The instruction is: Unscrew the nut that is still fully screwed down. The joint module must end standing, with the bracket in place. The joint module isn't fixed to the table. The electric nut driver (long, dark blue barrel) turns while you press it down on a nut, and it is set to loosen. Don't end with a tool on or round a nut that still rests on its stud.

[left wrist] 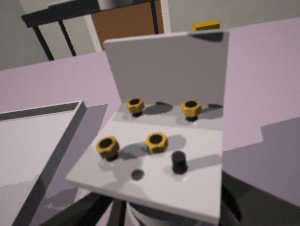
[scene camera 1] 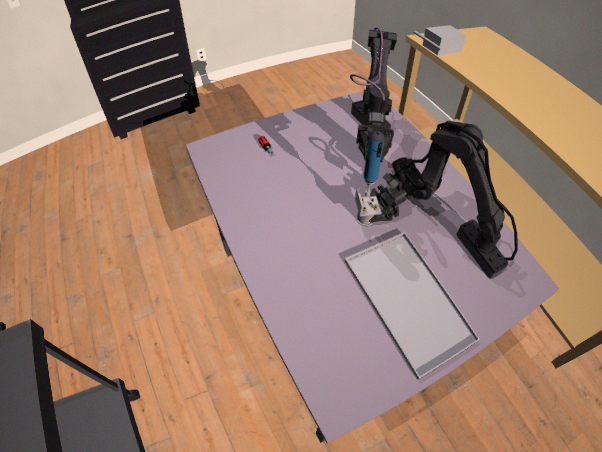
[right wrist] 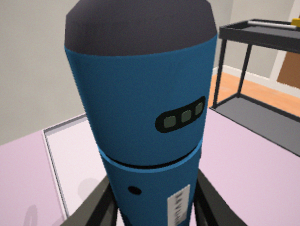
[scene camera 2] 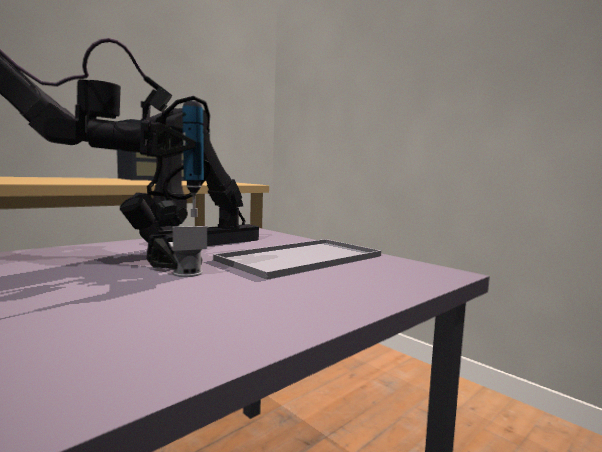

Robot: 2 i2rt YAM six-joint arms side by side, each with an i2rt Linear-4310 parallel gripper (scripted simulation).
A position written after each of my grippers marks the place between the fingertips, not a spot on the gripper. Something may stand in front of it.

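White L-shaped bracket [left wrist: 165,70]; out of frame in the right wrist view. Blue nut driver [scene camera 2: 192,111], [scene camera 1: 376,139], [right wrist: 144,80]. Shallow tray [scene camera 1: 431,329], [scene camera 2: 268,262]. My right gripper [scene camera 2: 196,144]. My left gripper [scene camera 2: 189,264], [scene camera 1: 364,215], [left wrist: 163,171].
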